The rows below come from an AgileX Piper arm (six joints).
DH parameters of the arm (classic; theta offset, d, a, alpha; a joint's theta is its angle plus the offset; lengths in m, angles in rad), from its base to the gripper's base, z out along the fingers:
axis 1: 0 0.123 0 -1.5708
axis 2: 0.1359 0 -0.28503 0
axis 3: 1.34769 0 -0.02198 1.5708
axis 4: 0 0.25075 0 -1.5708
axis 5: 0 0 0 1.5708
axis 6: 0 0.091 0 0
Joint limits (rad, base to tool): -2.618..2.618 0..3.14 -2.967..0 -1.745..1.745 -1.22..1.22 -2.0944..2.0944
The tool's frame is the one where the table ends.
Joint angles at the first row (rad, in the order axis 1, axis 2, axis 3, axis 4, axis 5, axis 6):
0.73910 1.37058 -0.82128 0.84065 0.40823 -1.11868
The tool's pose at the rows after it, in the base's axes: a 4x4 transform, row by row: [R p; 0 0 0 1], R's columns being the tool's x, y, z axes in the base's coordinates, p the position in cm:
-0.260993 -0.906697 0.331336 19.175; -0.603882 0.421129 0.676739 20.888; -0.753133 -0.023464 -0.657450 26.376; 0 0 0 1
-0.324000 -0.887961 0.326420 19.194; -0.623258 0.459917 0.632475 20.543; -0.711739 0.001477 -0.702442 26.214; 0 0 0 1
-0.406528 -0.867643 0.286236 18.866; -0.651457 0.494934 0.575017 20.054; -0.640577 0.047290 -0.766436 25.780; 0 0 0 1
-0.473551 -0.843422 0.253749 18.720; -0.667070 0.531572 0.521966 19.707; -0.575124 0.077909 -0.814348 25.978; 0 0 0 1
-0.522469 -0.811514 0.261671 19.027; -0.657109 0.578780 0.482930 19.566; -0.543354 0.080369 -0.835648 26.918; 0 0 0 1
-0.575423 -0.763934 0.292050 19.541; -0.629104 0.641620 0.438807 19.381; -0.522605 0.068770 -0.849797 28.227; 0 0 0 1
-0.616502 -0.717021 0.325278 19.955; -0.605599 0.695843 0.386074 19.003; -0.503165 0.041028 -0.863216 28.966; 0 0 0 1
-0.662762 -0.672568 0.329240 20.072; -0.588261 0.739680 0.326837 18.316; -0.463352 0.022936 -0.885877 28.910; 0 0 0 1
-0.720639 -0.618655 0.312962 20.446; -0.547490 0.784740 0.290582 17.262; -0.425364 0.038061 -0.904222 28.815; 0 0 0 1
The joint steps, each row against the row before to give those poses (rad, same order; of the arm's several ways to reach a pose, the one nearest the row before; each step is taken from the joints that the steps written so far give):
0.00003 -0.00129 -0.03385 -0.10868 0.01904 0.14789
-0.00001 0.00000 -0.01041 -0.14527 0.03631 0.18150
-0.00001 0.00002 -0.00624 -0.12268 0.08182 0.16989
-0.00002 -0.00003 -0.02641 -0.09354 0.08990 0.13725
0.00000 0.00002 -0.04680 -0.08565 0.06305 0.12518
0.00000 -0.00003 -0.05852 -0.09839 0.06085 0.14292
0.00000 0.00000 -0.03474 -0.09431 0.04448 0.11764
-0.00713 -0.00222 -0.00398 -0.06143 0.04783 0.08154
-0.03881 -0.00316 0.00002 -0.00052 0.04438 0.03534

